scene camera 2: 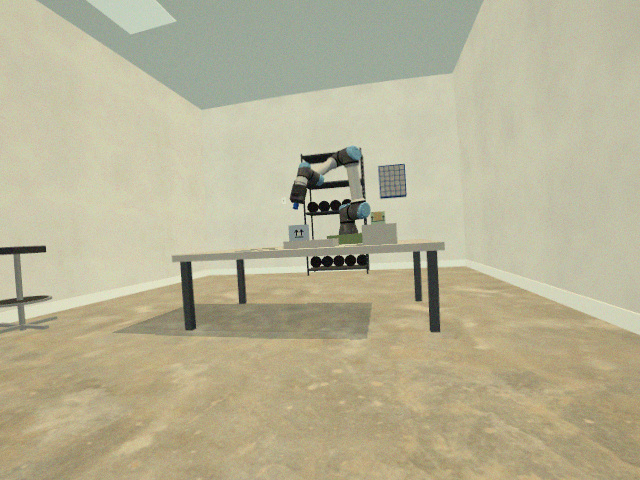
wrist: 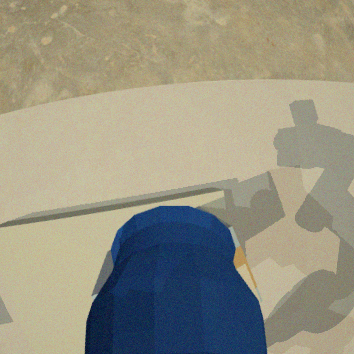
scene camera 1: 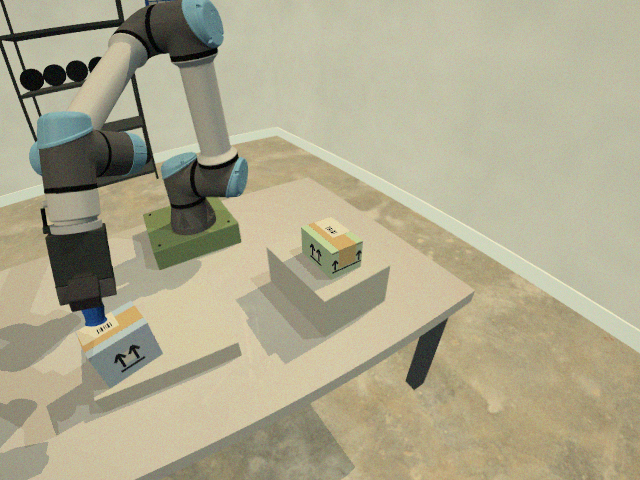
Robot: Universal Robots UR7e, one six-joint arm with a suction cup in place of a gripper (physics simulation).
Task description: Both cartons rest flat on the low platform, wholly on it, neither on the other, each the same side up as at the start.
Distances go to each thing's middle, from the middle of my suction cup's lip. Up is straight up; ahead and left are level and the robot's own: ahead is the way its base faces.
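There is the low flat platform (scene camera 1: 188, 324), and I see that my suction cup is 90 mm to the right of it. My suction cup is also 120 mm past the platform and 240 mm above it.
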